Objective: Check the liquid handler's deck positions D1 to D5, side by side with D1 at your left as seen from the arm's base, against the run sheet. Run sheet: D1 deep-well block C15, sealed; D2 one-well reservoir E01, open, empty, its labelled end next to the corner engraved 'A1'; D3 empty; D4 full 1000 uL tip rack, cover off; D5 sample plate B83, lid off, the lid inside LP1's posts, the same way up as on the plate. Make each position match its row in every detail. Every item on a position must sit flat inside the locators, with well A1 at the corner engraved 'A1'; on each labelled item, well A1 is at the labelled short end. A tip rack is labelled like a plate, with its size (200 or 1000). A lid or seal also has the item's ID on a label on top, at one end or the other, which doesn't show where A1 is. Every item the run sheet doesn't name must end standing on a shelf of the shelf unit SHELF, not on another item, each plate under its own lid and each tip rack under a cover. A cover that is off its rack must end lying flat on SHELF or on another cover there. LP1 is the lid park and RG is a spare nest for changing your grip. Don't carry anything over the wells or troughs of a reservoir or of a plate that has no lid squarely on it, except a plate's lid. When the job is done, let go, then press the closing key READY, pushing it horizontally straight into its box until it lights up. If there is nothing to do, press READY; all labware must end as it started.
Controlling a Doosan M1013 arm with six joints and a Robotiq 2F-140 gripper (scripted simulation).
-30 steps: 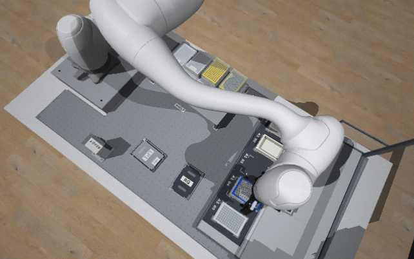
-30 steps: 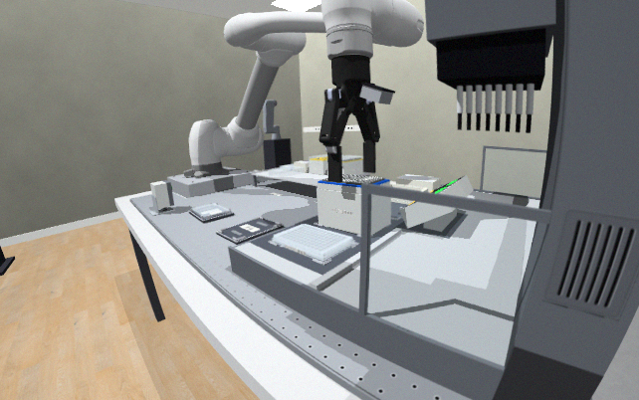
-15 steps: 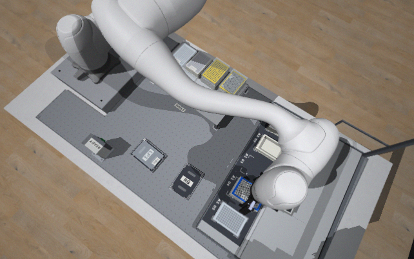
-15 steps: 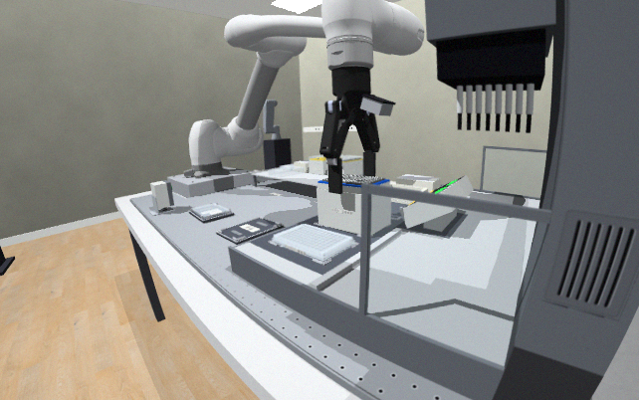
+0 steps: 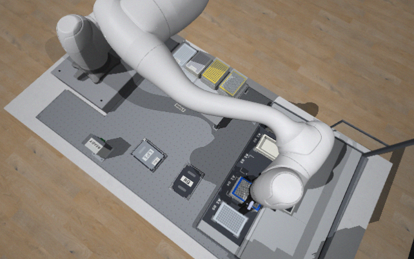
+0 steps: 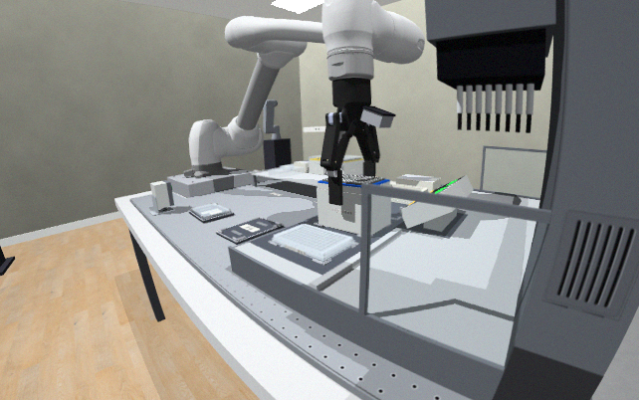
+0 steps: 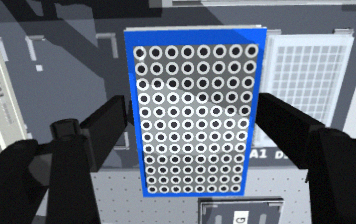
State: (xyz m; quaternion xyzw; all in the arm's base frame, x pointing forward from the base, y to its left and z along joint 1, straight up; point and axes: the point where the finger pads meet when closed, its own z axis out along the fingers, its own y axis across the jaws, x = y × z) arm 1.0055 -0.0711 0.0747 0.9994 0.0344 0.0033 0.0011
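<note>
My gripper is now 10 mm to the left of the blue-rimmed tip rack, 10 mm past it and 10 mm above it. The rest, counted from my hand: deep-well block: 370 mm to the left, 60 mm below, 30 mm behind; then cream reservoir: 250 mm to the left, 70 mm below, 20 mm behind; then shelf: 520 mm behind, 330 mm to the left, 70 mm below.
</note>
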